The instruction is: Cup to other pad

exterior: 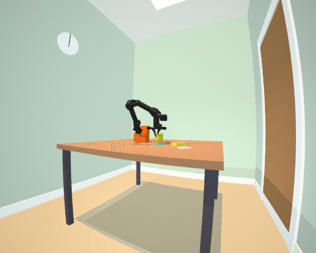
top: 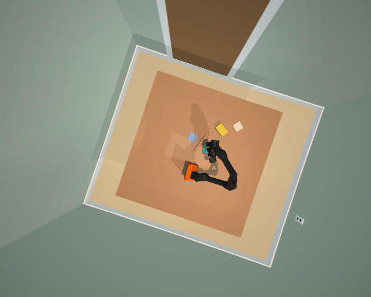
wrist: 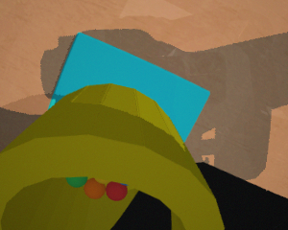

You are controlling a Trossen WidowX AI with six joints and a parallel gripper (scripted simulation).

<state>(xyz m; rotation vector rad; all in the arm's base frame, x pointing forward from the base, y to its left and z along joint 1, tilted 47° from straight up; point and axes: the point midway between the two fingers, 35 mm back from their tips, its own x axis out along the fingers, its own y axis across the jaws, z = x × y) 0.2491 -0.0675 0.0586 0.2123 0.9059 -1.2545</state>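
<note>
My gripper tip is 70 mm above the cyan pad, 20 mm short of it and 10 mm to the right of it. The rest, counted from my gripper tip: cream tile (320 mm ahead, 200 mm to the right, 60 mm below); light blue pad (190 mm to the left, 90 mm ahead, 70 mm below); yellow block (240 mm ahead, 60 mm to the right, 50 mm below).
</note>
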